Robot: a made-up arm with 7 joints. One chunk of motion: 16 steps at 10 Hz.
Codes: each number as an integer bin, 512 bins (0 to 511) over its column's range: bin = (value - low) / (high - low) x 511, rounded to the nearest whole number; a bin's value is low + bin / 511 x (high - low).
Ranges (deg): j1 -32..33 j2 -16..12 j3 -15..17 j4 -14..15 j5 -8..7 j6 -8..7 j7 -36..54
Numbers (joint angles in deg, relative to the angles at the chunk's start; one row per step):
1: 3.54 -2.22 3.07 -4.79 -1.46 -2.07 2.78
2: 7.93 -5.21 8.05 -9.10 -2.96 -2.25 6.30
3: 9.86 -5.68 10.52 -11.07 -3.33 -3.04 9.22
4: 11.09 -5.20 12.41 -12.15 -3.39 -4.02 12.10
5: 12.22 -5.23 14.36 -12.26 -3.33 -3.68 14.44
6: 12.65 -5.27 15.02 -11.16 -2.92 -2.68 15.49
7: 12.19 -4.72 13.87 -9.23 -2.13 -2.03 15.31
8: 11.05 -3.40 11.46 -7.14 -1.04 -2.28 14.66
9: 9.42 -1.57 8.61 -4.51 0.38 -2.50 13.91
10: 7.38 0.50 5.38 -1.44 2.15 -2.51 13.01
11: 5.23 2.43 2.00 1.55 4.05 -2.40 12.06
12: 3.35 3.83 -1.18 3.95 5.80 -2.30 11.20
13: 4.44 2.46 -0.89 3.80 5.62 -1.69 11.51
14: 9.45 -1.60 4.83 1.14 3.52 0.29 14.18
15: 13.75 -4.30 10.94 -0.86 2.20 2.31 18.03
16: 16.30 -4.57 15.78 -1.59 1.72 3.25 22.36
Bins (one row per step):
1: 279 251 289 162 223 202 220
2: 314 197 368 86 172 196 240
3: 329 188 408 52 159 169 257
4: 339 197 438 33 157 136 273
5: 348 197 469 31 159 147 286
6: 351 196 479 50 173 181 292
7: 347 206 461 84 200 203 291
8: 338 230 423 121 237 195 288
9: 326 263 377 167 285 187 283
10: 310 301 325 221 346 187 278
11: 293 336 271 274 411 191 273
12: 278 362 221 316 470 194 268
13: 286 337 225 314 464 215 270
14: 326 263 317 267 392 282 285
15: 360 214 414 232 347 351 307
16: 380 209 492 219 331 383 331

